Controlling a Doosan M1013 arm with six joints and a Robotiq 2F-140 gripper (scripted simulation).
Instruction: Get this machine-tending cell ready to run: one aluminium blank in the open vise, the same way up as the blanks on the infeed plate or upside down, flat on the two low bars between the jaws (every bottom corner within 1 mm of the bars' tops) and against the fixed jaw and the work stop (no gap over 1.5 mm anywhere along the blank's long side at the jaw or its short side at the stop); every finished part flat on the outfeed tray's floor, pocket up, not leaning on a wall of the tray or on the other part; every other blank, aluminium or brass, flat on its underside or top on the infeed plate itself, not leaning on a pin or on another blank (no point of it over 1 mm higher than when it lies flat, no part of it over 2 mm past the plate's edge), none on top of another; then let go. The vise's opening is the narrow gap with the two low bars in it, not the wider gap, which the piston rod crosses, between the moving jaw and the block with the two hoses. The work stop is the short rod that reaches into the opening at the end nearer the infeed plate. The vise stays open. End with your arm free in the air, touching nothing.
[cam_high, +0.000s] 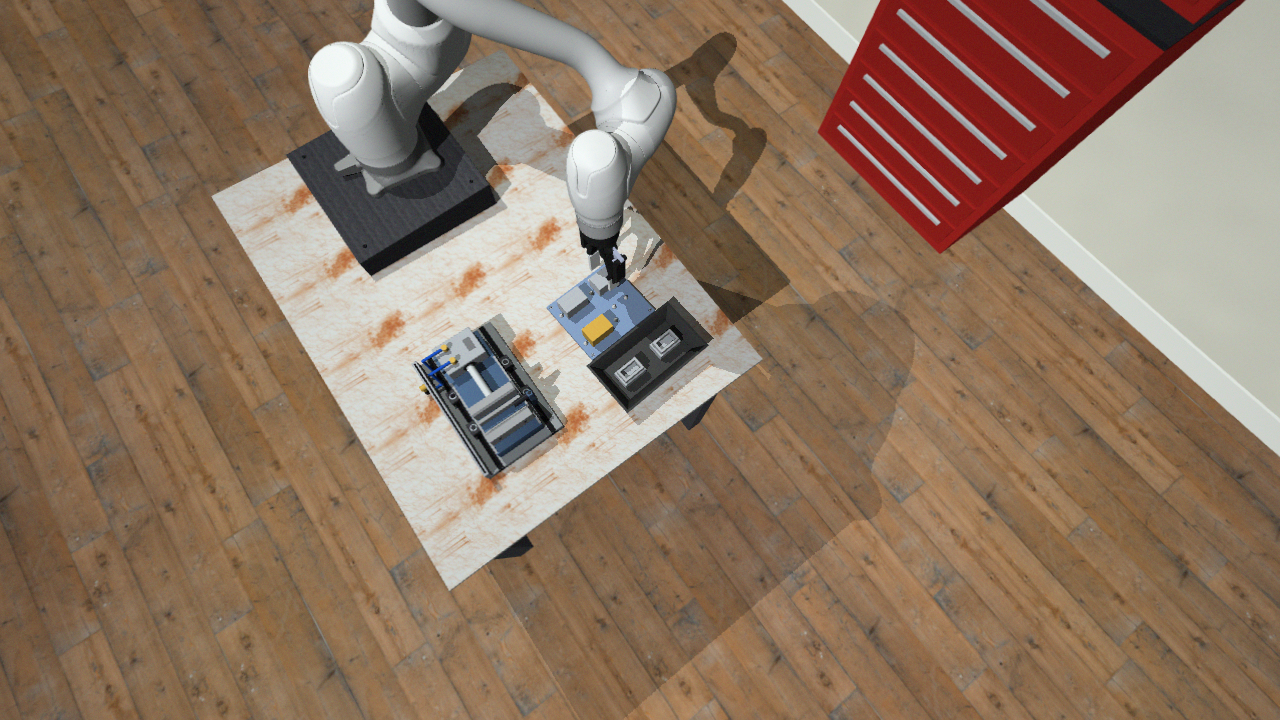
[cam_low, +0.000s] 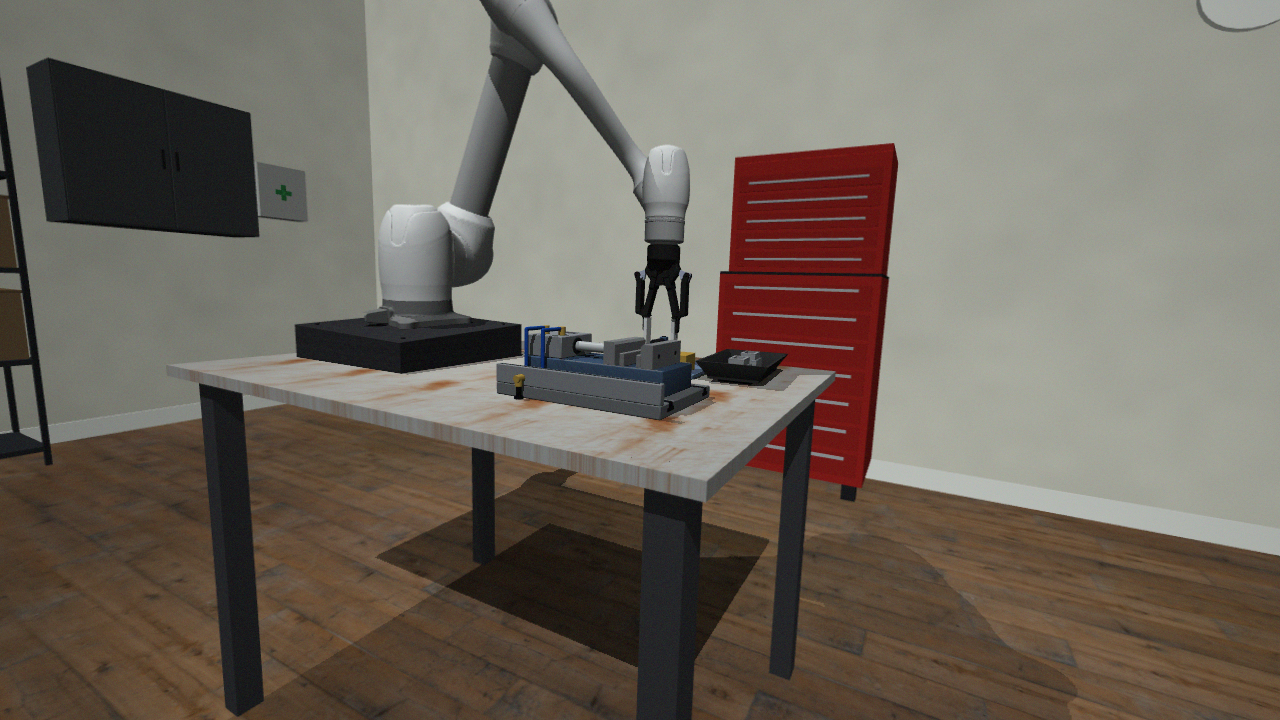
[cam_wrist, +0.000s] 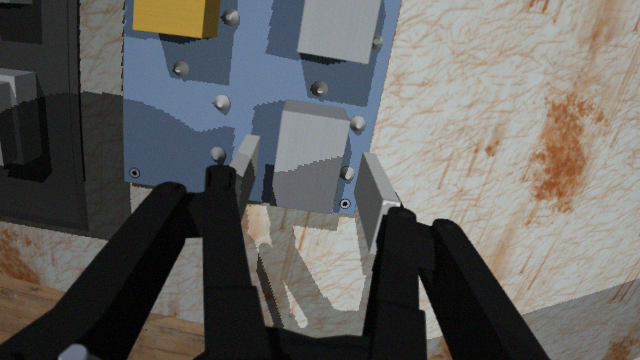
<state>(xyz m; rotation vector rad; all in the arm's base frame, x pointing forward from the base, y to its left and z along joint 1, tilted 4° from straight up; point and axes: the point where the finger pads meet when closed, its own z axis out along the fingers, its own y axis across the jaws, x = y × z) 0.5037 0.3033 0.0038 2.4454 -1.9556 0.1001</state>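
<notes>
The aluminium blank lies 50 mm below my hand. Round my hand: work stop 290 mm to the right, 190 mm ahead, 20 mm above; then brass blank 110 mm ahead, 70 mm to the right, 50 mm below; then infeed plate 70 mm below, 50 mm ahead, 40 mm to the right.
</notes>
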